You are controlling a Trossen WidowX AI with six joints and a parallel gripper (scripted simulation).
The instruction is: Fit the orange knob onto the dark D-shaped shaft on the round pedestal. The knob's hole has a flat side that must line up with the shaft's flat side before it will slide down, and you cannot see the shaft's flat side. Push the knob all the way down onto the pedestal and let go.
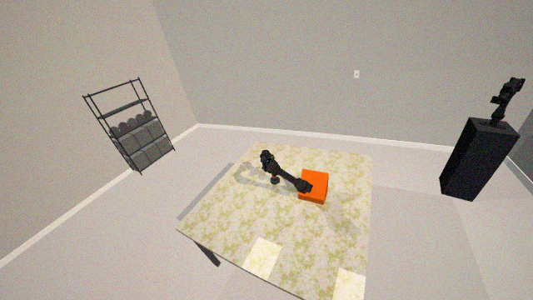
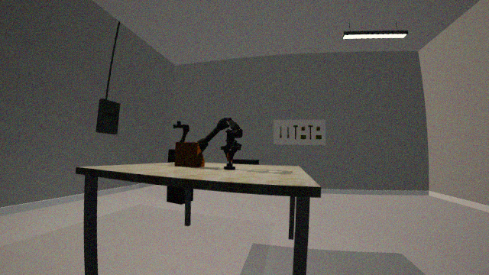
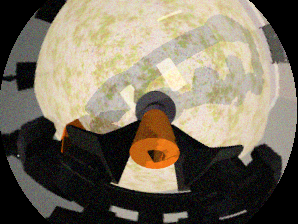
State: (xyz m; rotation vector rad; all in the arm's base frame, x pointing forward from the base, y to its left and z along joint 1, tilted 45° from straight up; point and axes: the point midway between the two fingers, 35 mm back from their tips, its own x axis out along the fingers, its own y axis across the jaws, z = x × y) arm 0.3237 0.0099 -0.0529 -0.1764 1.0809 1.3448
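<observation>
The orange knob is 2 cm above my gripper tip. Round my gripper tip: dark pedestal (4 cm below).
</observation>
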